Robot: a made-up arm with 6 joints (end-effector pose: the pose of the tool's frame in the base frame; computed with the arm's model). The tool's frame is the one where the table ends.
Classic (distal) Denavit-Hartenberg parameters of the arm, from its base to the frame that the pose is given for. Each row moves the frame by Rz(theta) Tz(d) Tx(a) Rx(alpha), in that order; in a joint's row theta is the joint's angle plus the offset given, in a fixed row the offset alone. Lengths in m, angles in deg.
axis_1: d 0.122; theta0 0; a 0; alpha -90
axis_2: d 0; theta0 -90; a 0.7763; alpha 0
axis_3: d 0.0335; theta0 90; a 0; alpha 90
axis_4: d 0.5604; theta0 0; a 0; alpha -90
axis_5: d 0; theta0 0; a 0; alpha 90
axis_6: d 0.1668; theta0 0; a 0; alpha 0
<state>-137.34 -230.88 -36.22 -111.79 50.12 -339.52</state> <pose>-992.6 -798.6 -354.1 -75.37 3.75 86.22</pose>
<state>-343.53 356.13 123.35 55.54 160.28 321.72</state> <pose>248.8 156.9 670.3 72.70 -2.85 -89.58</pose>
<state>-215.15 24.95 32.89 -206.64 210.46 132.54</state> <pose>-586.5 418.4 983.6 178.29 -32.56 -7.03</pose>
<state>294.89 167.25 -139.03 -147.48 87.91 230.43</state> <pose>81.8 -309.7 -69.5 -49.58 -48.38 28.94</pose>
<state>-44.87 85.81 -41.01 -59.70 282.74 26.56</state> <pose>928.4 -678.7 660.3 -58.42 -16.08 -41.57</pose>
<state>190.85 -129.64 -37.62 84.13 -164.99 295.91</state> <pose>667.6 137.6 -763.7 -20.10 -4.44 41.74</pose>
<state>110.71 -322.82 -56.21 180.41 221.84 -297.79</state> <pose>-184.9 392.1 1189.1 -122.25 -24.16 35.50</pose>
